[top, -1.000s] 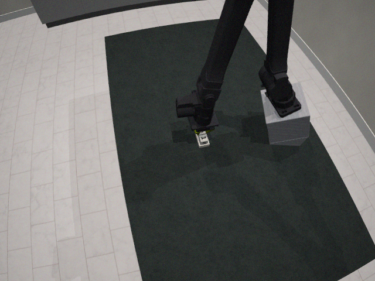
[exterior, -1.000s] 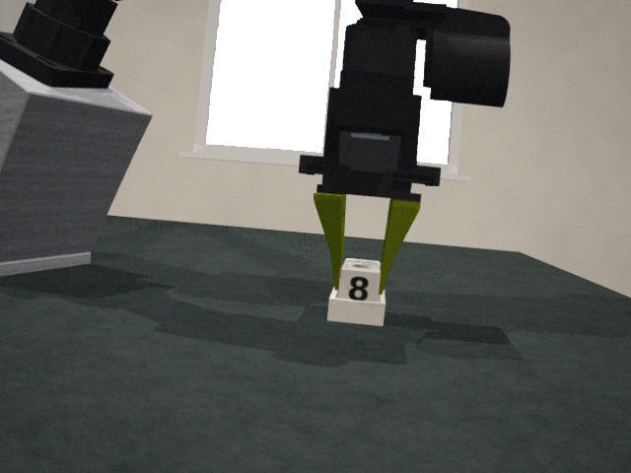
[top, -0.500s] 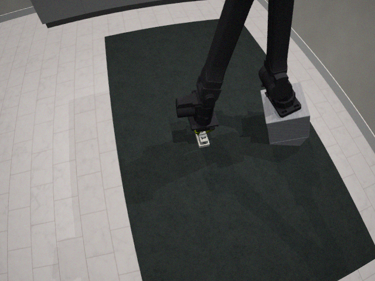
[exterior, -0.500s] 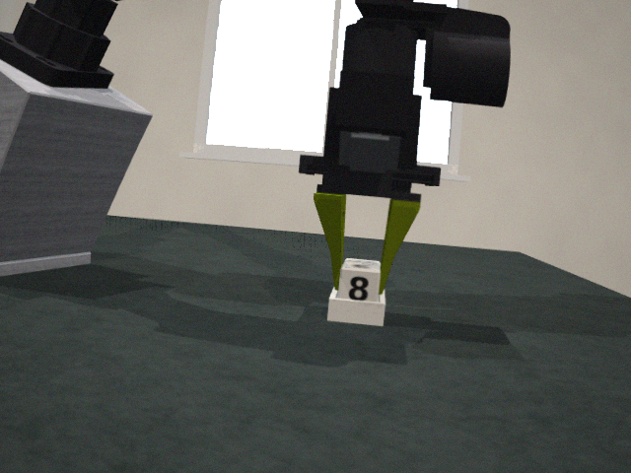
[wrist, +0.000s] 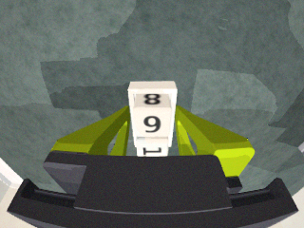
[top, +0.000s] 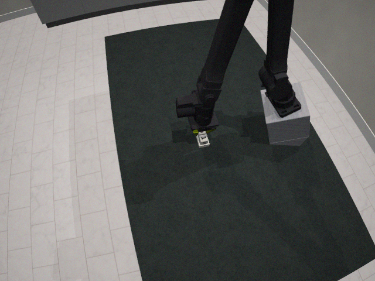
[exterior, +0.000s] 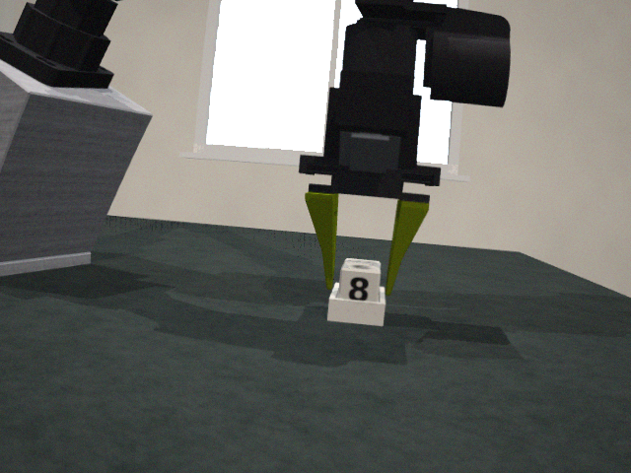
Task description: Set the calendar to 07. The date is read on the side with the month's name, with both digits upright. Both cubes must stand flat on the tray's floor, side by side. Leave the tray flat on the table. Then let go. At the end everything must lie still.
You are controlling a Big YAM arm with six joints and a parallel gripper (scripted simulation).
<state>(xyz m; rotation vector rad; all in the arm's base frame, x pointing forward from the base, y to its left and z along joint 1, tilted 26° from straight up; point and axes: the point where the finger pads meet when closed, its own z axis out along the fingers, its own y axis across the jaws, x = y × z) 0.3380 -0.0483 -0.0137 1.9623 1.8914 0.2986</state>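
Now: hand 20 mm to the right of the small white tray and 20 mm above it.
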